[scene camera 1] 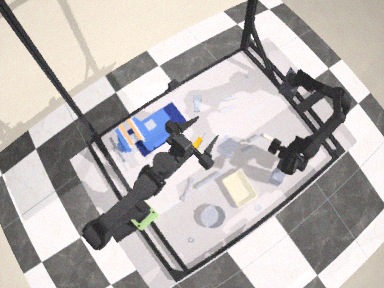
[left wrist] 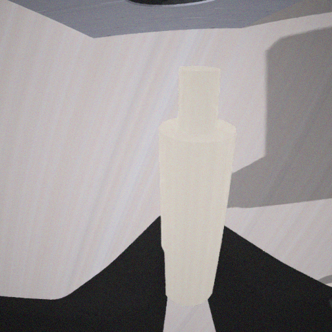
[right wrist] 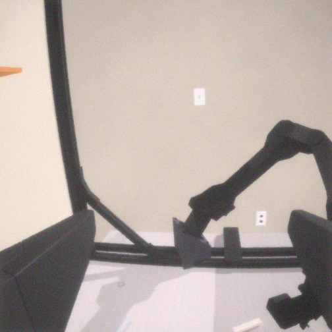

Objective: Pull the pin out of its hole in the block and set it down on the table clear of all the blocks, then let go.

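Observation:
A cream pin with a narrower tip stands between the fingers of my left gripper. The gripper is shut on it, with the pin's tip pointing away from the wrist. The pin is out of its hole. A grey-blue block shows beyond the tip at the top of the left wrist view, with the edge of a dark round opening; the pin appears apart from it. A light-blue block lies beside the left gripper in the scene view. My right gripper is open and empty, away from the pin.
A cream tray, a grey round container and another grey-blue block stand mid-table. A cream stick lies near the left gripper. A blue assembly lies behind the right arm. Black frame rails edge the table.

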